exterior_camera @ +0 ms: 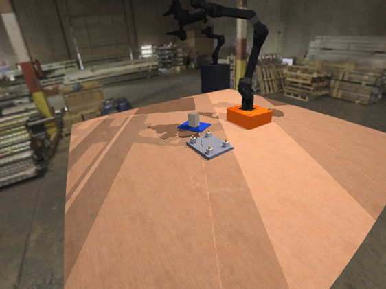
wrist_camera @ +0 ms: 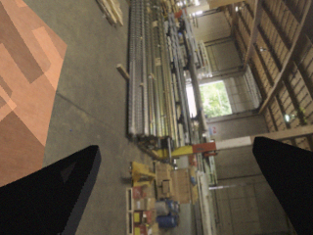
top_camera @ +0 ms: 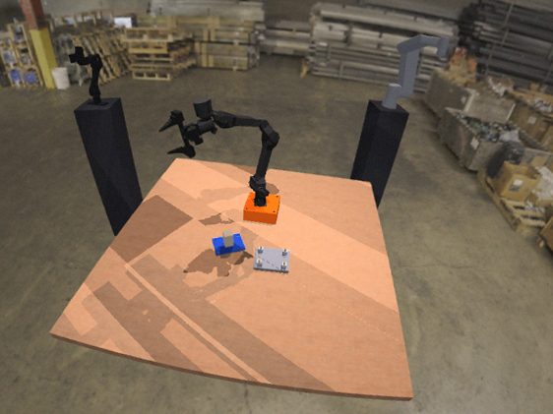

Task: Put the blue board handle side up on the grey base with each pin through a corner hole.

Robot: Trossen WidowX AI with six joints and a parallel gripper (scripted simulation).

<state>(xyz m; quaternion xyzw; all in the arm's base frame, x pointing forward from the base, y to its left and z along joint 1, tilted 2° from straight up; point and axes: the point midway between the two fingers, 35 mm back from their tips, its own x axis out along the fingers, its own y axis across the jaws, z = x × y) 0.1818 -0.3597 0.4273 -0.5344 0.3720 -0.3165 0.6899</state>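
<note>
The blue board lies 5 cm ahead of my gripper tip, 24 cm to the left of it and 47 cm below it. From my gripper tip the other things lie so: grey base: 15 cm ahead, 43 cm to the left, 48 cm below.
</note>
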